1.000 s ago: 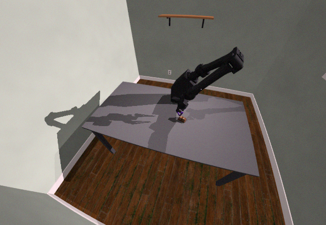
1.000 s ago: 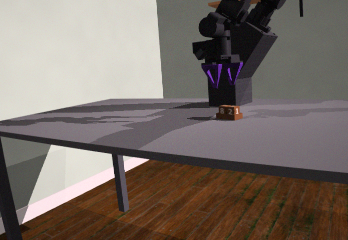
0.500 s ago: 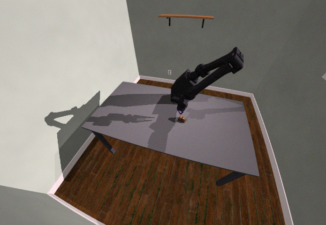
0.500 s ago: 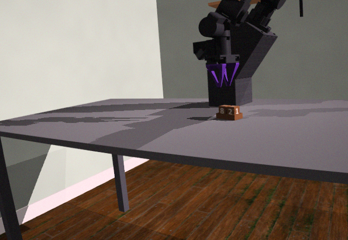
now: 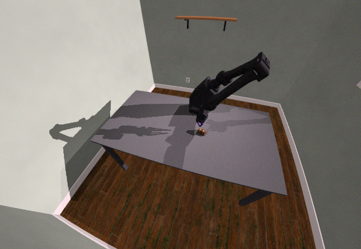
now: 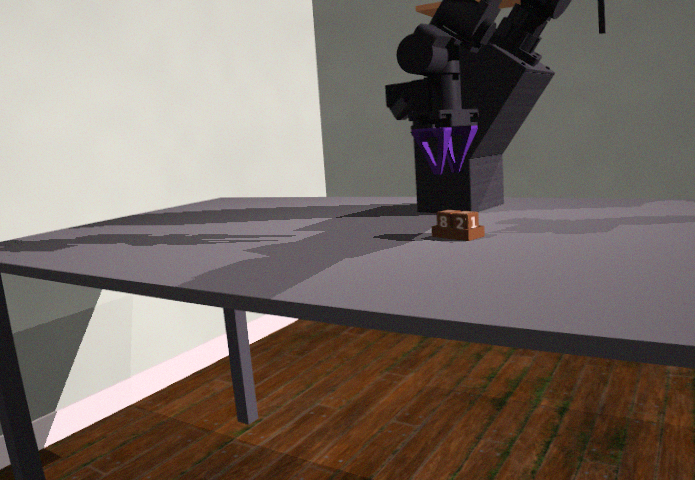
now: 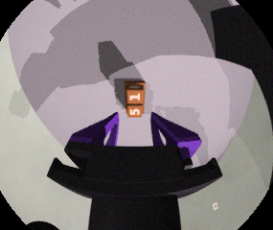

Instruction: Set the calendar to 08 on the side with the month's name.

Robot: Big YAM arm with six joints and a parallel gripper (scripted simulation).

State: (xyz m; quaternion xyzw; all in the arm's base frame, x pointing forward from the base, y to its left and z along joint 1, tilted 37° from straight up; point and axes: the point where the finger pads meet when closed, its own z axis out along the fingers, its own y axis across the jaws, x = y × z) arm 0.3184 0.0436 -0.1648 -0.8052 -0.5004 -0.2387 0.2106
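Now: the brown digit cube 8 cm below my hand. From my hand the other things lie so: brown calendar tray (10 cm below, 2 cm to the left, 1 cm ahead).
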